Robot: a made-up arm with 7 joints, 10 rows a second.
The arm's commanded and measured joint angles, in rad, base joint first. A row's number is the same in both.
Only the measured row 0 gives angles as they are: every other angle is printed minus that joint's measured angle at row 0.
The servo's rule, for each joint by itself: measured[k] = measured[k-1] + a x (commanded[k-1-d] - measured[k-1]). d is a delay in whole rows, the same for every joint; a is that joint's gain. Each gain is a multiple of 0.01, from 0.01 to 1. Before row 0 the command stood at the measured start. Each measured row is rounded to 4 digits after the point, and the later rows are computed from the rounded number. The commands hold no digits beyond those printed.
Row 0, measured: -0.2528 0.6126 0.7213 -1.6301 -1.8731 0.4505 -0.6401
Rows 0 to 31, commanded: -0.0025 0.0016 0.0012 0.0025 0.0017 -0.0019 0.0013; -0.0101 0.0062 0.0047 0.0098 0.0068 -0.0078 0.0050; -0.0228 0.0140 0.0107 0.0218 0.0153 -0.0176 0.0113; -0.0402 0.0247 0.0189 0.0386 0.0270 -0.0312 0.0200; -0.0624 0.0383 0.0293 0.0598 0.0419 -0.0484 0.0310; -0.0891 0.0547 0.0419 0.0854 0.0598 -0.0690 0.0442; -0.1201 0.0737 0.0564 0.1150 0.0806 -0.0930 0.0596; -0.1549 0.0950 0.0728 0.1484 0.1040 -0.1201 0.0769; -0.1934 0.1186 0.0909 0.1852 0.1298 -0.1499 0.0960; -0.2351 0.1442 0.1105 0.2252 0.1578 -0.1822 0.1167; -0.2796 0.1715 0.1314 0.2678 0.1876 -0.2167 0.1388; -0.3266 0.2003 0.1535 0.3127 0.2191 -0.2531 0.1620; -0.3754 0.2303 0.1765 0.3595 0.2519 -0.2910 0.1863; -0.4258 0.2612 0.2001 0.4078 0.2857 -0.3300 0.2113; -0.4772 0.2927 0.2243 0.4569 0.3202 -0.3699 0.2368; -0.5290 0.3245 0.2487 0.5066 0.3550 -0.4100 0.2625; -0.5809 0.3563 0.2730 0.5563 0.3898 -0.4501 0.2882; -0.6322 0.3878 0.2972 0.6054 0.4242 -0.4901 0.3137; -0.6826 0.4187 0.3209 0.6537 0.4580 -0.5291 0.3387; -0.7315 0.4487 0.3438 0.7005 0.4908 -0.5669 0.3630; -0.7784 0.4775 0.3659 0.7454 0.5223 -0.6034 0.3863; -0.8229 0.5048 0.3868 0.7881 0.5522 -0.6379 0.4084; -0.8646 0.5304 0.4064 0.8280 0.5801 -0.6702 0.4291; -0.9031 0.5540 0.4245 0.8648 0.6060 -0.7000 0.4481; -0.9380 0.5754 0.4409 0.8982 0.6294 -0.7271 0.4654; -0.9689 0.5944 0.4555 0.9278 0.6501 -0.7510 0.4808; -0.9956 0.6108 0.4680 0.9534 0.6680 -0.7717 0.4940; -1.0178 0.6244 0.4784 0.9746 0.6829 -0.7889 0.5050; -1.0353 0.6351 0.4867 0.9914 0.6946 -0.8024 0.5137; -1.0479 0.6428 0.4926 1.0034 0.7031 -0.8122 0.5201; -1.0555 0.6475 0.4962 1.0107 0.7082 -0.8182 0.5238; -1.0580 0.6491 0.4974 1.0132 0.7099 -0.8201 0.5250
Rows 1 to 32, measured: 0.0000 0.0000 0.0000 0.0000 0.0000 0.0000 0.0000; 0.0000 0.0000 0.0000 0.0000 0.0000 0.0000 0.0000; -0.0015 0.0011 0.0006 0.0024 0.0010 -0.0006 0.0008; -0.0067 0.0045 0.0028 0.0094 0.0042 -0.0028 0.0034; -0.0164 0.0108 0.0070 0.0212 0.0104 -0.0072 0.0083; -0.0307 0.0200 0.0133 0.0377 0.0197 -0.0144 0.0156; -0.0497 0.0321 0.0218 0.0587 0.0321 -0.0246 0.0251; -0.0733 0.0470 0.0325 0.0841 0.0476 -0.0379 0.0369; -0.1014 0.0646 0.0452 0.1135 0.0661 -0.0544 0.0510; -0.1335 0.0847 0.0598 0.1467 0.0873 -0.0741 0.0671; -0.1694 0.1071 0.0763 0.1833 0.1111 -0.0968 0.0850; -0.2088 0.1316 0.0944 0.2231 0.1373 -0.1224 0.1047; -0.2513 0.1579 0.1140 0.2656 0.1655 -0.1507 0.1258; -0.2965 0.1859 0.1349 0.3103 0.1955 -0.1814 0.1482; -0.3438 0.2152 0.1569 0.3570 0.2271 -0.2143 0.1718; -0.3930 0.2456 0.1798 0.4053 0.2599 -0.2490 0.1963; -0.4435 0.2767 0.2034 0.4543 0.2937 -0.2853 0.2214; -0.4948 0.3082 0.2274 0.5040 0.3280 -0.3227 0.2469; -0.5465 0.3399 0.2516 0.5537 0.3626 -0.3609 0.2725; -0.5979 0.3715 0.2758 0.6028 0.3971 -0.3997 0.2980; -0.6487 0.4027 0.2997 0.6512 0.4312 -0.4385 0.3232; -0.6984 0.4331 0.3231 0.6980 0.4646 -0.4770 0.3479; -0.7464 0.4624 0.3458 0.7430 0.4969 -0.5149 0.3717; -0.7923 0.4904 0.3675 0.7858 0.5279 -0.5518 0.3945; -0.8357 0.5168 0.3881 0.8259 0.5571 -0.5873 0.4160; -0.8761 0.5414 0.4074 0.8629 0.5845 -0.6211 0.4359; -0.9132 0.5638 0.4252 0.8964 0.6096 -0.6529 0.4542; -0.9466 0.5840 0.4413 0.9262 0.6323 -0.6823 0.4707; -0.9760 0.6017 0.4555 0.9520 0.6523 -0.7091 0.4851; -1.0011 0.6167 0.4676 0.9735 0.6694 -0.7330 0.4974; -1.0216 0.6288 0.4777 0.9905 0.6835 -0.7538 0.5075; -1.0374 0.6380 0.4856 1.0028 0.6945 -0.7713 0.5153
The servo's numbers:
d 2
a 0.60 0.66 0.53 0.95 0.56 0.30 0.62

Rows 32 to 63, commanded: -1.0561 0.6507 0.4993 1.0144 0.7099 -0.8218 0.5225; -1.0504 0.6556 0.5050 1.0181 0.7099 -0.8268 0.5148; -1.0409 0.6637 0.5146 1.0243 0.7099 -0.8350 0.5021; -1.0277 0.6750 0.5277 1.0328 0.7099 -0.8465 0.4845; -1.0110 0.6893 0.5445 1.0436 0.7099 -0.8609 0.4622; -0.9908 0.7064 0.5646 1.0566 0.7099 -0.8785 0.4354; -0.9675 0.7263 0.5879 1.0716 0.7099 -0.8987 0.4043; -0.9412 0.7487 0.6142 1.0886 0.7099 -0.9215 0.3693; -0.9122 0.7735 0.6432 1.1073 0.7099 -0.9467 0.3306; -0.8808 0.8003 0.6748 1.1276 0.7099 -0.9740 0.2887; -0.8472 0.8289 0.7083 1.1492 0.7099 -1.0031 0.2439; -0.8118 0.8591 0.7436 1.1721 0.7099 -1.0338 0.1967; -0.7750 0.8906 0.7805 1.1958 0.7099 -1.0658 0.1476; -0.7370 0.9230 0.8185 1.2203 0.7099 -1.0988 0.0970; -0.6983 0.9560 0.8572 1.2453 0.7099 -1.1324 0.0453; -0.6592 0.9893 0.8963 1.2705 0.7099 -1.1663 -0.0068; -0.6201 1.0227 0.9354 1.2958 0.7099 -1.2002 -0.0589; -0.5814 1.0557 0.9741 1.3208 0.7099 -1.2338 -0.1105; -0.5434 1.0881 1.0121 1.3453 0.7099 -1.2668 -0.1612; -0.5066 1.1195 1.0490 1.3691 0.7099 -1.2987 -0.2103; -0.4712 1.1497 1.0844 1.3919 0.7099 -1.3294 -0.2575; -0.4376 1.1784 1.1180 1.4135 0.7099 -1.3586 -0.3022; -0.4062 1.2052 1.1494 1.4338 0.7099 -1.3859 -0.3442; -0.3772 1.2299 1.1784 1.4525 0.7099 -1.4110 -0.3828; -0.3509 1.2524 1.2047 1.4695 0.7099 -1.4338 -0.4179; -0.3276 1.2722 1.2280 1.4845 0.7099 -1.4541 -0.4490; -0.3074 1.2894 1.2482 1.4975 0.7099 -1.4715 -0.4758; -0.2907 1.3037 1.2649 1.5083 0.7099 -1.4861 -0.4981; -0.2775 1.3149 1.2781 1.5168 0.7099 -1.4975 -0.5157; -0.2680 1.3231 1.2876 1.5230 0.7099 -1.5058 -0.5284; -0.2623 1.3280 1.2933 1.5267 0.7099 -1.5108 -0.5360; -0.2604 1.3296 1.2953 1.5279 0.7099 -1.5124 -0.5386
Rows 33 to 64, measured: -1.0483 0.6443 0.4912 1.0103 0.7022 -0.7854 0.5206; -1.0541 0.6475 0.4945 1.0131 0.7065 -0.7958 0.5233; -1.0553 0.6496 0.4970 1.0143 0.7084 -0.8036 0.5228; -1.0524 0.6536 0.5012 1.0179 0.7092 -0.8106 0.5178; -1.0455 0.6603 0.5083 1.0240 0.7096 -0.8179 0.5081; -1.0348 0.6700 0.5186 1.0324 0.7098 -0.8265 0.4935; -1.0205 0.6827 0.5323 1.0430 0.7099 -0.8368 0.4741; -1.0027 0.6983 0.5494 1.0559 0.7099 -0.8493 0.4501; -0.9816 0.7168 0.5698 1.0708 0.7099 -0.8641 0.4217; -0.9574 0.7379 0.5933 1.0877 0.7099 -0.8813 0.3892; -0.9303 0.7614 0.6197 1.1063 0.7099 -0.9009 0.3529; -0.9006 0.7871 0.6489 1.1265 0.7099 -0.9228 0.3131; -0.8686 0.8147 0.6804 1.1481 0.7099 -0.9469 0.2702; -0.8345 0.8440 0.7139 1.1709 0.7099 -0.9730 0.2246; -0.7988 0.8748 0.7492 1.1946 0.7099 -1.0008 0.1769; -0.7617 0.9066 0.7859 1.2190 0.7099 -1.0302 0.1274; -0.7237 0.9392 0.8237 1.2440 0.7099 -1.0609 0.0765; -0.6850 0.9723 0.8622 1.2692 0.7099 -1.0925 0.0249; -0.6461 1.0056 0.9010 1.2945 0.7099 -1.1248 -0.0271; -0.6073 1.0387 0.9397 1.3195 0.7099 -1.1575 -0.0788; -0.5690 1.0713 0.9781 1.3440 0.7099 -1.1903 -0.1299; -0.5316 1.1031 1.0157 1.3678 0.7099 -1.2228 -0.1797; -0.4954 1.1339 1.0521 1.3907 0.7099 -1.2548 -0.2279; -0.4607 1.1633 1.0870 1.4124 0.7099 -1.2859 -0.2740; -0.4280 1.1910 1.1201 1.4327 0.7099 -1.3159 -0.3175; -0.3975 1.2167 1.1510 1.4515 0.7099 -1.3444 -0.3580; -0.3695 1.2403 1.1795 1.4686 0.7099 -1.3712 -0.3951; -0.3444 1.2614 1.2052 1.4837 0.7099 -1.3961 -0.4285; -0.3222 1.2799 1.2280 1.4968 0.7099 -1.4187 -0.4578; -0.3033 1.2956 1.2476 1.5077 0.7099 -1.4389 -0.4828; -0.2878 1.3083 1.2638 1.5163 0.7099 -1.4565 -0.5032; -0.2759 1.3181 1.2764 1.5227 0.7099 -1.4713 -0.5188
